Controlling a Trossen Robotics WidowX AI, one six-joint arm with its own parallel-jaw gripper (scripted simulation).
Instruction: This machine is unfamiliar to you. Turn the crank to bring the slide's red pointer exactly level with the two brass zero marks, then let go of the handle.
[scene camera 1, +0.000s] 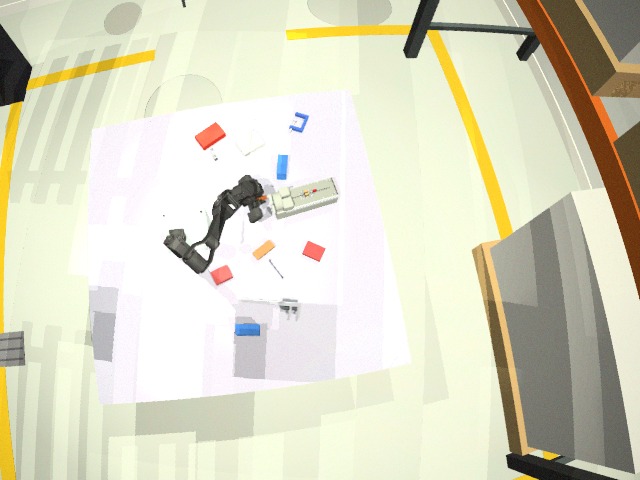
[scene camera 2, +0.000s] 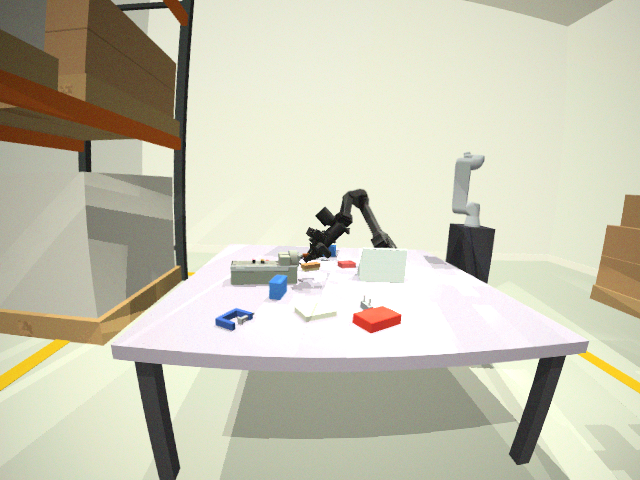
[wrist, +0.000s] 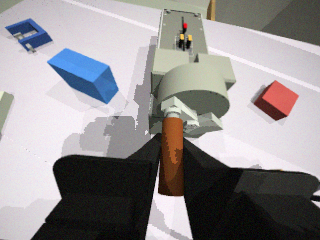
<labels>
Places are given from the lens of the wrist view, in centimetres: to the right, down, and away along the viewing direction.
my gripper (wrist: 168, 138): 1, 2, 11
orange-brown crank handle (wrist: 171, 171): 1, 3, 7
blue block (wrist: 80, 72): -12, -7, 17
The marked spots on the blue block and the orange-brown crank handle are 19 cm apart.
</labels>
